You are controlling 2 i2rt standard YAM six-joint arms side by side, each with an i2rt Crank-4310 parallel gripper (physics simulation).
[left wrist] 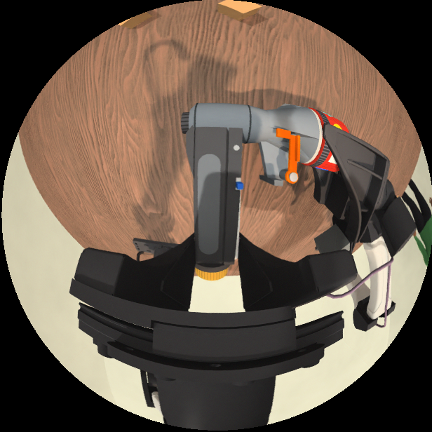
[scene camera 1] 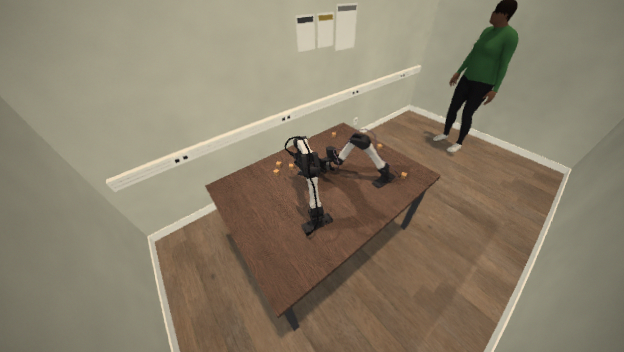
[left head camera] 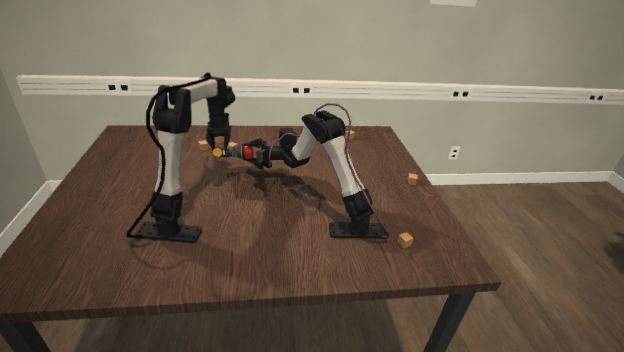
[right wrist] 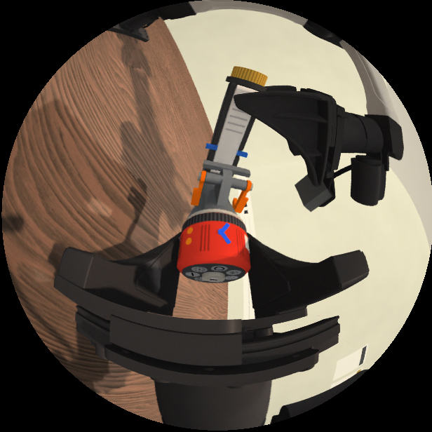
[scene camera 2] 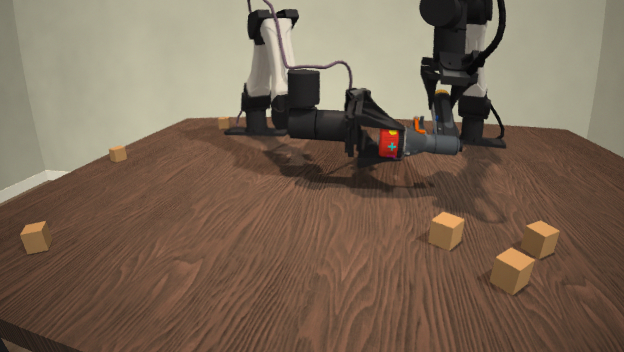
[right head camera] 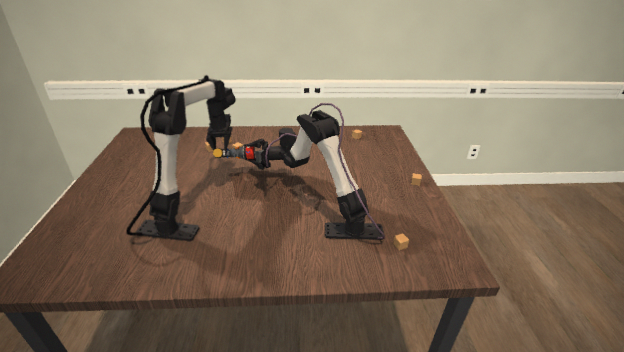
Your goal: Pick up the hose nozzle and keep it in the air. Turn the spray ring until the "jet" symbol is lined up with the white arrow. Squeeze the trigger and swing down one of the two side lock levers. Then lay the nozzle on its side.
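Frame: origin at the left arm's base, x ahead, y left, z up, level; metres.
Where they show: left gripper, fingertip midpoint: (left head camera: 220, 154) (scene camera 2: 439, 110) (right head camera: 221, 155); right gripper, fingertip midpoint: (left head camera: 242, 151) (scene camera 2: 403, 143) (right head camera: 244, 152); left arm's base, link origin: (scene camera 1: 317, 223) (left head camera: 169, 233) (scene camera 2: 470, 142) (right head camera: 168, 231); right arm's base, link origin: (scene camera 1: 383, 180) (left head camera: 358, 231) (scene camera 2: 257, 132) (right head camera: 353, 231).
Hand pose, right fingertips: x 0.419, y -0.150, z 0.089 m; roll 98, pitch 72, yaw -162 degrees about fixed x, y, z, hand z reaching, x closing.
Each offset is from my right fingertips to the top centre of the thing. "spot": to the spot under its first point. Level surfaces: height alone.
The grey hose nozzle {spot: 0.052 m back, 0.018 m left, 0.024 m up} (left head camera: 234, 152) (scene camera 2: 442, 144) (left wrist: 222, 117) is held in the air, barrel roughly level, handle upward. My left gripper (scene camera 2: 442, 106) (left wrist: 216, 234) is shut on its dark handle near the yellow cap. My right gripper (scene camera 2: 392, 144) (right wrist: 213, 234) is shut on the red spray ring {0.004 m back, 0.022 m right, 0.033 m up} (left head camera: 248, 152) (scene camera 2: 389, 145) (right wrist: 212, 250). The ring shows a blue chevron (right wrist: 225, 232), orange dots and, in scene camera 2, a cyan plus. The "jet" symbol and white arrow cannot be made out. Orange lock levers (left wrist: 294, 150) (right wrist: 198, 190) flank the grey trigger (left wrist: 272, 160), which stands apart from the handle.
Three wooden cubes {0.155 m ahead, 0.086 m left, 0.055 m down} (scene camera 2: 446, 231) {0.147 m ahead, 0.219 m left, 0.055 m down} (scene camera 2: 540, 239) {0.232 m ahead, 0.168 m left, 0.055 m down} (scene camera 2: 512, 270) lie in the foreground of scene camera 2. More cubes {0.366 m back, 0.633 m right, 0.055 m down} (left head camera: 405, 240) {0.018 m ahead, 0.726 m right, 0.055 m down} (left head camera: 412, 179) {0.394 m ahead, 0.469 m right, 0.055 m down} (left head camera: 350, 134) lie toward the right on the brown table {0.089 m down} (left head camera: 250, 270). A person (scene camera 1: 492, 55) stands beyond the table.
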